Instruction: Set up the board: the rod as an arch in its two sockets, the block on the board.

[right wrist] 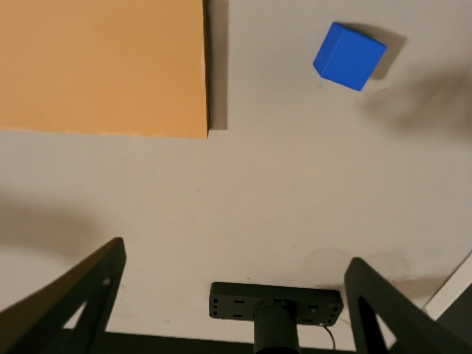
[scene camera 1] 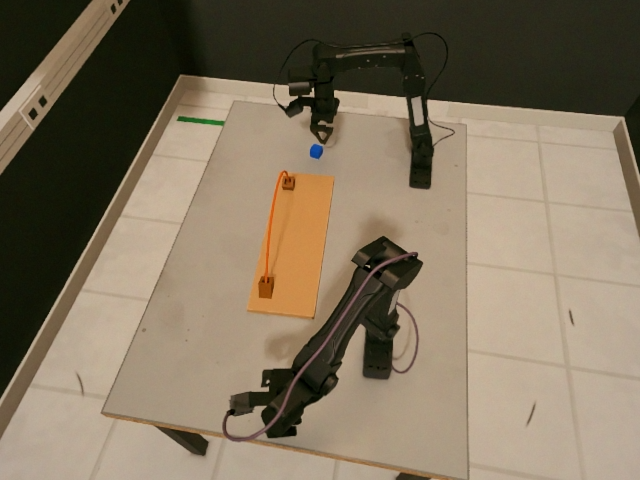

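Note:
The orange rod stands as an arch along the left side of the tan board. Its ends meet the far brown socket and the near brown socket; how deep they sit is too small to tell. The blue block lies on the table, apart from the board, beyond its far edge. My right gripper is open and empty, above the table near the block. My left gripper is open near the front table edge, its fingers largely hidden by its wrist.
The grey table carries both arm bases, the far one and the near one, right of the board. The left arm reaches diagonally past the board's near right corner. A black base shows low in the right wrist view.

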